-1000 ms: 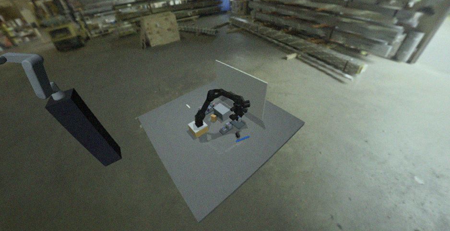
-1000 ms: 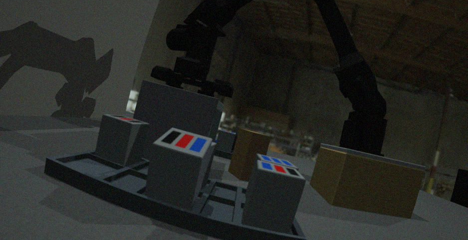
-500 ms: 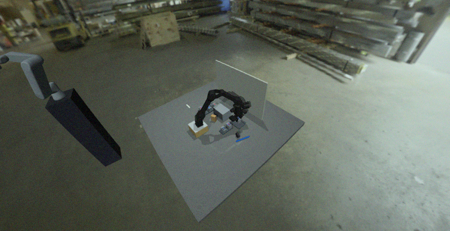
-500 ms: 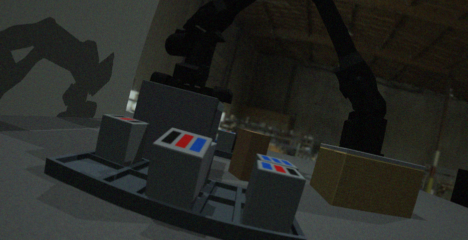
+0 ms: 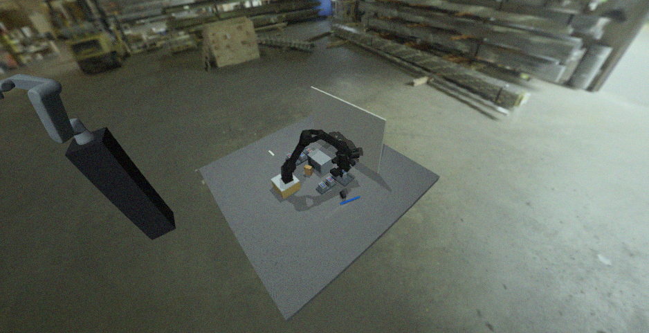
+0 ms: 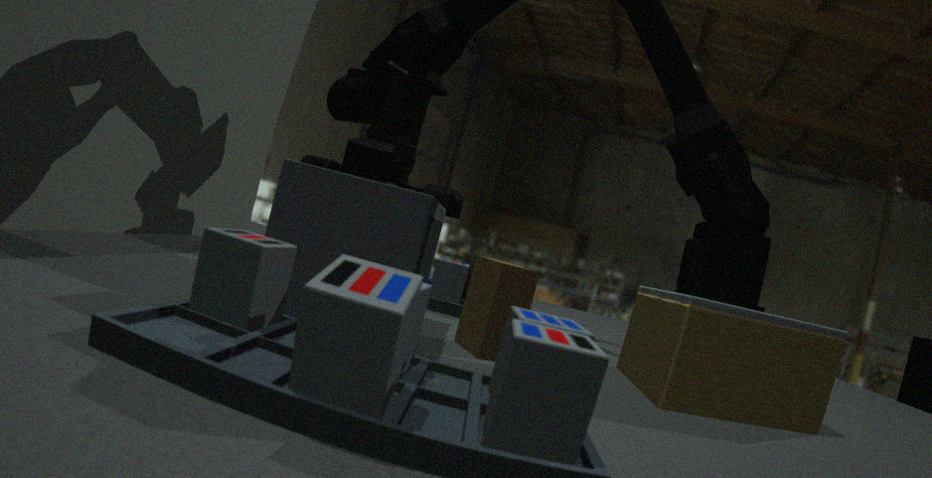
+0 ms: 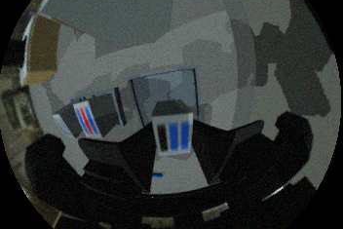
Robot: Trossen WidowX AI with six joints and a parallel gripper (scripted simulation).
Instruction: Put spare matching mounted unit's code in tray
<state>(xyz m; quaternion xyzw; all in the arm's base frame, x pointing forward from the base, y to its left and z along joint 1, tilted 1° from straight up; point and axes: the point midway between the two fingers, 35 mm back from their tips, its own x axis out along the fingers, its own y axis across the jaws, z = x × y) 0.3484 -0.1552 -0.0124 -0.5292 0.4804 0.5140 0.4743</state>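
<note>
Now: gripper tip 2 cm below the grey spare block. Round my gripper tip: grey tray 2 cm below; then grey mounted unit 21 cm to the left, 7 cm behind, 3 cm above; then black tape roll 13 cm to the right, 10 cm behind.
</note>
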